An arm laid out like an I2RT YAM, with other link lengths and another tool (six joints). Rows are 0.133 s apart.
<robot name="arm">
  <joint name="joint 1" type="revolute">
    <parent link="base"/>
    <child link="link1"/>
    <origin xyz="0 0 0.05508" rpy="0 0 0"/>
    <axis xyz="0 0 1"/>
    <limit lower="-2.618" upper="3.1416"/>
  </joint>
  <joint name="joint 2" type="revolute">
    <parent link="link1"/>
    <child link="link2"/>
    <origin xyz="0.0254 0.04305 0.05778" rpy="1.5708 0 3.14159"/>
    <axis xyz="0 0 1"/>
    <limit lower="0" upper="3.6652"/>
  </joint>
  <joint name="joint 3" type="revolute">
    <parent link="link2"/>
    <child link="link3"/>
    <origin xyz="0.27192 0 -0.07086" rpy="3.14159 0 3.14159"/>
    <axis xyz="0 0 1"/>
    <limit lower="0" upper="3.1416"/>
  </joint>
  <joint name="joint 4" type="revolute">
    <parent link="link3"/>
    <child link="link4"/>
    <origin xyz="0.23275 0.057 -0.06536" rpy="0 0 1.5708"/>
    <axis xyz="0 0 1"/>
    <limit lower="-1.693" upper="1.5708"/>
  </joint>
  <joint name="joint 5" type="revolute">
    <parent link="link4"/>
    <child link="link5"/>
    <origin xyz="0.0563 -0.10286 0.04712" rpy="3.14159 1.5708 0"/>
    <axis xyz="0 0 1"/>
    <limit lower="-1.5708" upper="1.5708"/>
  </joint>
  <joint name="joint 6" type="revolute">
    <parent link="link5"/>
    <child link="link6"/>
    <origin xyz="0 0.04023 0.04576" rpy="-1.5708 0 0"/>
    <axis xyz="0 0 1"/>
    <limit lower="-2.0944" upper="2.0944"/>
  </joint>
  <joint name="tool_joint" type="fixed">
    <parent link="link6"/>
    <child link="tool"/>
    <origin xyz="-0.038 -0.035 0.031" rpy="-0.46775 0 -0.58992"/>
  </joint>
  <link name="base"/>
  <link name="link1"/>
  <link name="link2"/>
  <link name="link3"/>
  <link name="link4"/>
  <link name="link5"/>
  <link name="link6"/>
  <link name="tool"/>
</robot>
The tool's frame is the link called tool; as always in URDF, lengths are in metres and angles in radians.
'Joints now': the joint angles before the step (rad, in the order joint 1, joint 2, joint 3, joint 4, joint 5, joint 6). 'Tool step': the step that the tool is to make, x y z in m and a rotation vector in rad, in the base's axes. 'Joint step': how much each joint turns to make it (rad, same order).
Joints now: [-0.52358 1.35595 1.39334 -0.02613 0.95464 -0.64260]
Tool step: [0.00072 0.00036 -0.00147 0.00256 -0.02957 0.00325]
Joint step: [0.00190 -0.00001 -0.00002 0.00039 -0.00115 0.02938]
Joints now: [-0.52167 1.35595 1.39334 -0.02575 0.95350 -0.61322]
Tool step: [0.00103 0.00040 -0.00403 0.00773 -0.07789 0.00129]
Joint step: [0.00154 0.00002 0.00003 -0.00040 0.00077 0.07858]
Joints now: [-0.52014 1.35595 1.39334 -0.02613 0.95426 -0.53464]
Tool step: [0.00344 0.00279 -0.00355 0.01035 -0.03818 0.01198]
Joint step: [0.01259 0.00000 0.00001 -0.01108 0.00077 0.04807]
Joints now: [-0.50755 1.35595 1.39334 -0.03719 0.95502 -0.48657]
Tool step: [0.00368 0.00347 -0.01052 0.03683 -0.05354 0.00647]
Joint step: [0.01296 0.00000 0.00001 -0.05342 0.00495 0.10109]
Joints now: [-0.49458 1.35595 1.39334 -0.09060 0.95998 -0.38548]
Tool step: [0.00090 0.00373 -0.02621 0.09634 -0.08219 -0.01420]
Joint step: [0.00268 0.00002 0.00002 -0.15222 0.00078 0.21820]
